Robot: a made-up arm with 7 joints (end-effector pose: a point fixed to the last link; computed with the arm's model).
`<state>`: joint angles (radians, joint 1 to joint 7).
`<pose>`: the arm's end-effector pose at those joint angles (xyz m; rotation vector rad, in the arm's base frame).
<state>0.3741 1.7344 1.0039 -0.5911 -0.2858 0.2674 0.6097</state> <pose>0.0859 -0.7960 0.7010 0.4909 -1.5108 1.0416</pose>
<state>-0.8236 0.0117 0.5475 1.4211 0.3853 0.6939 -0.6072</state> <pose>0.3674 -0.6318 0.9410 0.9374 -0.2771 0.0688</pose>
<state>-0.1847 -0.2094 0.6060 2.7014 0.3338 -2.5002 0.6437</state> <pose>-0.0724 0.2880 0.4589 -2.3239 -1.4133 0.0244</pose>
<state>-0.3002 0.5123 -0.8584 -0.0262 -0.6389 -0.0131 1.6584</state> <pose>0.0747 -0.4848 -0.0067 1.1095 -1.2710 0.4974</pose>
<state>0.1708 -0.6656 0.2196 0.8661 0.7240 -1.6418 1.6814</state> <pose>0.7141 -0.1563 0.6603 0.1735 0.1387 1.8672</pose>
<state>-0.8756 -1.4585 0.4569 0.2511 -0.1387 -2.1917 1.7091</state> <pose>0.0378 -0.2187 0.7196 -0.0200 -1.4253 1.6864</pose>
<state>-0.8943 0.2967 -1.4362 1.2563 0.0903 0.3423 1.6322</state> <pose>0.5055 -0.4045 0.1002 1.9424 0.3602 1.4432</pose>
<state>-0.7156 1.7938 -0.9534 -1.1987 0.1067 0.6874 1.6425</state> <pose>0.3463 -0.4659 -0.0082 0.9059 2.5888 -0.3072</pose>
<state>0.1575 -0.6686 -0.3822 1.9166 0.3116 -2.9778 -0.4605</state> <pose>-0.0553 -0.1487 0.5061 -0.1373 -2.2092 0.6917</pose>
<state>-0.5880 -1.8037 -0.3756 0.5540 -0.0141 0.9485 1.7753</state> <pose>0.1694 0.4376 0.1716 -1.0950 -1.5940 -1.3691</pose>
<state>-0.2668 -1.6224 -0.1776 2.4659 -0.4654 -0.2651 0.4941</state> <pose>-0.0957 0.4545 0.8859 -0.8164 -0.3946 2.2154</pose>
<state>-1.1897 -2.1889 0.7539 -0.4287 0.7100 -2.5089 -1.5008</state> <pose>0.1922 0.0457 0.5280 1.3861 -0.1186 -0.0692</pose>
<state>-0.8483 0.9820 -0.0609 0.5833 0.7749 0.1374 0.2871</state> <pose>0.4939 -0.7901 0.2911 1.8940 -0.6160 0.7108</pose>
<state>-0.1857 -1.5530 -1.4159 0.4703 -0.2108 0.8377 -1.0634</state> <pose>0.4626 -0.4677 -0.1850 -0.2938 1.4937 -0.6376</pose>
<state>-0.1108 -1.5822 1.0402 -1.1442 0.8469 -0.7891 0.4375</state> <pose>-0.0710 0.6819 0.8371 -1.5009 -0.9630 -1.2565</pose>
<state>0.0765 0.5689 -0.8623 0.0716 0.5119 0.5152 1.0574</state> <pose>0.3443 -0.1988 -0.3542 2.8238 -0.7551 0.4785</pose>
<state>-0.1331 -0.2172 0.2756 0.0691 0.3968 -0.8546 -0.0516</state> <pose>0.7751 -0.5819 0.2039 1.7261 -0.3814 0.1210</pose>
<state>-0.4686 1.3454 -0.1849 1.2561 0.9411 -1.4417 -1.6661</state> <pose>-0.4271 -0.5518 0.5983 -0.1668 -0.8152 -3.0051</pose>
